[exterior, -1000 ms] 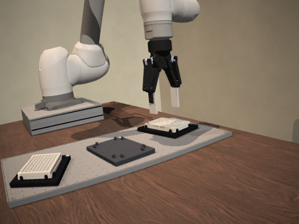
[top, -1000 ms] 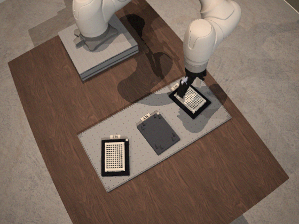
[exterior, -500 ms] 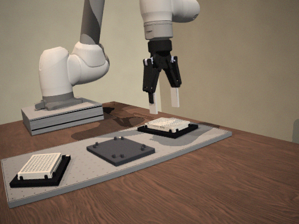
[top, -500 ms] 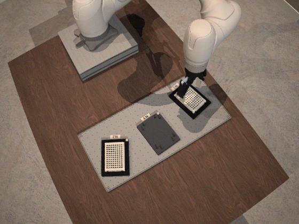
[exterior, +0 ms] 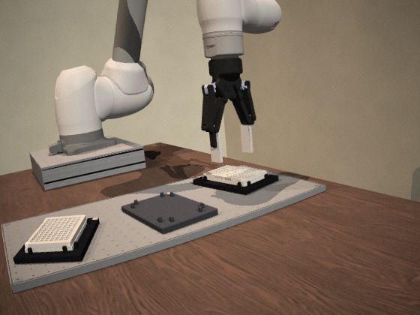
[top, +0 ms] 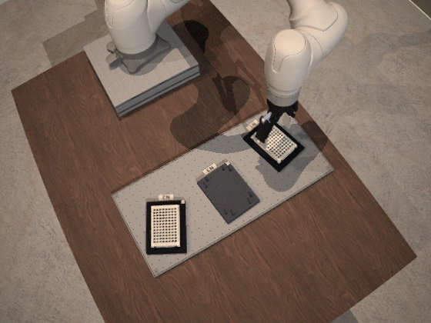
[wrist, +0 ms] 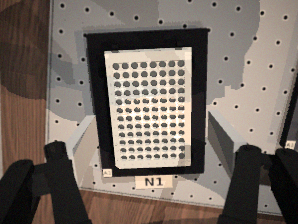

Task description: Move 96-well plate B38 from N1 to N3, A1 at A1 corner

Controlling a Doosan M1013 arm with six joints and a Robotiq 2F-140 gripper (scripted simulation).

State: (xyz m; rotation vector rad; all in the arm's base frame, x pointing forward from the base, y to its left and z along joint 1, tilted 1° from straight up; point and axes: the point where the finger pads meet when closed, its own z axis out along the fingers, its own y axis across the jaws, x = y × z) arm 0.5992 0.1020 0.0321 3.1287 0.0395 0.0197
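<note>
Now: the white 96-well plate B38 70 mm below my hand. From my hand the other things lie so: N1 label: 100 mm behind, 80 mm below; dark grey landing nest N3: 220 mm to the right, 80 mm below, 30 mm ahead; black plate nest N1: 80 mm below.
</note>
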